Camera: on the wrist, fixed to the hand. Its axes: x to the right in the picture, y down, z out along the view.
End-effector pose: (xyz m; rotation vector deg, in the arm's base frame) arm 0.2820 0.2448 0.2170 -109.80 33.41 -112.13
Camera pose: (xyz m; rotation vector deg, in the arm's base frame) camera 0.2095 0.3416 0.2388 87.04 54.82 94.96
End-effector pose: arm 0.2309 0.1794 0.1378 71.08 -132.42 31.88
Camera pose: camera 0.3376 0.1937 0.1971 138.99 -37.45 6.13
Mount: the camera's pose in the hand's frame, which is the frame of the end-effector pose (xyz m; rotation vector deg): -0.0283 -0.0911 -0.0775 6.94 4.50 -90.87
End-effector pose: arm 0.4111 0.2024 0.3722 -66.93 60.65 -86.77
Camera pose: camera 0.3244 0.2560 0.4409 99.82 9.16 134.66
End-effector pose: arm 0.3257 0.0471 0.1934 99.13 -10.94 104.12
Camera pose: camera 0.3053 0.1496 0.1287 64.72 59.81 37.26
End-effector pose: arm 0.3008 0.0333 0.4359 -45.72 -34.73 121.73
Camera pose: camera 0.4150 0.0765 0.4502 -6.92 -39.34 36.98
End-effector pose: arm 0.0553 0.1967 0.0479 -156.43 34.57 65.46
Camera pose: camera 0.1252 0.2686 0.1189 -116.03 -71.15 26.43
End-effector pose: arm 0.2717 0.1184 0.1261 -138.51 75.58 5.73
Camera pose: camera 0.3217 0.1569 0.2316 -149.36 -44.38 -26.97
